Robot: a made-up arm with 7 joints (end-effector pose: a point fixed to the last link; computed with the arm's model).
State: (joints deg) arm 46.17 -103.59 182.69 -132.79 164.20 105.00 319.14
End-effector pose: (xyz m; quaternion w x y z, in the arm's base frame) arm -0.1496 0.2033 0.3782 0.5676 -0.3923 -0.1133 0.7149
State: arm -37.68 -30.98 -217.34 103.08 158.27 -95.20 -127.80
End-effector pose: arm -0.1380 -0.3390 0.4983 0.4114 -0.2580 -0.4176 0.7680
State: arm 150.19 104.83 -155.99 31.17 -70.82 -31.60 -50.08
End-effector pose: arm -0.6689 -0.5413 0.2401 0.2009 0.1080 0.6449 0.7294
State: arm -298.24 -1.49 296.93 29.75 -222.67 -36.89 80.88
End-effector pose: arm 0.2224 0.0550 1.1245 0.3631 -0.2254 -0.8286 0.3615
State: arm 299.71 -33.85 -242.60 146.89 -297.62 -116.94 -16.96
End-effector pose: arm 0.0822 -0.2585 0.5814 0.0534 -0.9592 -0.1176 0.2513
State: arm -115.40 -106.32 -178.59 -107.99 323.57 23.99 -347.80
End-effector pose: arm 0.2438 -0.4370 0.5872 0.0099 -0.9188 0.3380 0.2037
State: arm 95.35 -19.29 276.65 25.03 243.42 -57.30 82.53
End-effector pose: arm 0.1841 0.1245 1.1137 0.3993 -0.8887 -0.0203 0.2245
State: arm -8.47 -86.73 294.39 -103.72 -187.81 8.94 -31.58
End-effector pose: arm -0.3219 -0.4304 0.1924 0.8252 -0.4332 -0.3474 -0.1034
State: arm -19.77 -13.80 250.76 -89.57 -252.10 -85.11 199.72
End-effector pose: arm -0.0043 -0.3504 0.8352 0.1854 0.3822 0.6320 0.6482
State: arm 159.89 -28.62 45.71 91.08 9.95 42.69 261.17
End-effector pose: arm -0.1255 0.2765 0.7891 0.3461 -0.3878 0.3888 -0.7607
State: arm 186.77 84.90 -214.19 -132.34 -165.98 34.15 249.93
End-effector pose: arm -0.2068 -0.1045 0.1307 0.6630 0.2671 -0.4970 -0.4919
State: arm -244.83 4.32 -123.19 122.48 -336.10 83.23 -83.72
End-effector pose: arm 0.1910 -0.0486 0.5545 0.5343 0.0169 0.2562 0.8054
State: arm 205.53 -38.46 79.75 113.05 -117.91 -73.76 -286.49
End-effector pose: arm 0.3539 0.1688 0.5212 0.1190 -0.1909 -0.0603 0.9725
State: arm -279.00 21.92 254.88 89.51 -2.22 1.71 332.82
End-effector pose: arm 0.4067 -0.0331 0.8094 0.1585 -0.5857 -0.4427 0.6602
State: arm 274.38 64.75 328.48 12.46 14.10 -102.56 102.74
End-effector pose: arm 0.0782 0.6739 0.7001 0.2126 -0.9600 0.0854 0.1609
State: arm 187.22 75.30 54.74 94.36 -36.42 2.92 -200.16
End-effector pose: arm -0.4487 0.4132 0.2126 0.5432 0.2403 -0.3720 0.7134
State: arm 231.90 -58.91 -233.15 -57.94 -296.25 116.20 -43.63
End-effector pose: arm 0.1851 -0.5617 0.6717 0.9059 -0.2988 -0.1057 0.2809
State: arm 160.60 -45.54 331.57 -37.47 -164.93 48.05 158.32
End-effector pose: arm 0.6231 0.3708 0.6437 0.8921 0.2503 -0.3616 0.1037
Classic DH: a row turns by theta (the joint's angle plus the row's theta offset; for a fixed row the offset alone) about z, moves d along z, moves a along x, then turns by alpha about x. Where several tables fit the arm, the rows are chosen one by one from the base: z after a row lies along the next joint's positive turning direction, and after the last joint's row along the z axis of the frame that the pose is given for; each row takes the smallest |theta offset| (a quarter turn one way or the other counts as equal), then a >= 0, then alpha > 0; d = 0 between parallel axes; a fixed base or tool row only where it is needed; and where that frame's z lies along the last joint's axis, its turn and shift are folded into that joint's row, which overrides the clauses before.
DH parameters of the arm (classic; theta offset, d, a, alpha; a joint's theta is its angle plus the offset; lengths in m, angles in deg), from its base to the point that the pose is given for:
base (fixed): 0 0 0 180
joint 1: 0 -0.3194 0 90
joint 2: 0 -0.0088 0 -90
joint 3: 0 -0.4906 0 90
joint 4: 0 -0.0151 0 -90
joint 5: 0 -0.2928 0 90
joint 6: 0 -0.0004 0 -90
joint 7: 0 -0.1229 0 0

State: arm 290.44 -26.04 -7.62 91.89 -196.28 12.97 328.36
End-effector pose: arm 0.0300 0.1485 0.9530 0.4362 0.7751 -0.4436 0.1102
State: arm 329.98 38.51 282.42 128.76 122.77 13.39 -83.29
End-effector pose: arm 0.0526 0.3844 0.4429 0.7925 0.2099 0.3750 -0.4327
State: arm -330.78 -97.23 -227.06 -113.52 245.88 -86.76 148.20
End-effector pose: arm -0.2298 0.4650 0.3741 0.1311 0.1429 0.4462 -0.8737
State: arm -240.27 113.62 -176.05 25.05 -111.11 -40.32 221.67
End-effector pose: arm -0.3319 -0.7692 0.1554 0.5893 -0.7692 0.1214 0.2154
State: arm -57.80 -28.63 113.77 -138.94 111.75 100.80 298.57
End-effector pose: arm -0.2399 -0.0555 0.5174 0.2587 -0.3555 -0.3037 -0.8452
